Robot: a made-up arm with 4 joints.
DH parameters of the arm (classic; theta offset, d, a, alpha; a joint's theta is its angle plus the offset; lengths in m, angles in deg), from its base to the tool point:
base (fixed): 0 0.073 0 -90
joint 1: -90 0.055 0.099 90
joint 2: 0 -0.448 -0.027 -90
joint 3: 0 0.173 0.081 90
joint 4: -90 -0.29 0.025 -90
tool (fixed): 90 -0.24 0 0
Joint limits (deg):
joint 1: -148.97..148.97
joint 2: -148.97..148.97
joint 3: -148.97..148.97
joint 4: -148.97..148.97
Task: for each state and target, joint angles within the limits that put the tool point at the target. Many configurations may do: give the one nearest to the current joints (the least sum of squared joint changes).
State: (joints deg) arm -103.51 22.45 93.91 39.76
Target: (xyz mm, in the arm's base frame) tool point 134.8 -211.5 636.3
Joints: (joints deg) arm -79.83 50.85 72.67 75.70
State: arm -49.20 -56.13 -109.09 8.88
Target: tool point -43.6 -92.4 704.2
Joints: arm -56.05 -50.33 -109.37 4.58
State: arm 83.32 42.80 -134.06 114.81
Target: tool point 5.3 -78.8 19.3
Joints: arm 117.23 90.01 -148.97 148.71
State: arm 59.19 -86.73 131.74 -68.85
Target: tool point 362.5 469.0 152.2
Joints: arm 37.48 -54.49 131.20 -70.34
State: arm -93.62 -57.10 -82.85 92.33
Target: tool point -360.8 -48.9 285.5
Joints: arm -95.48 -14.73 -91.33 112.34
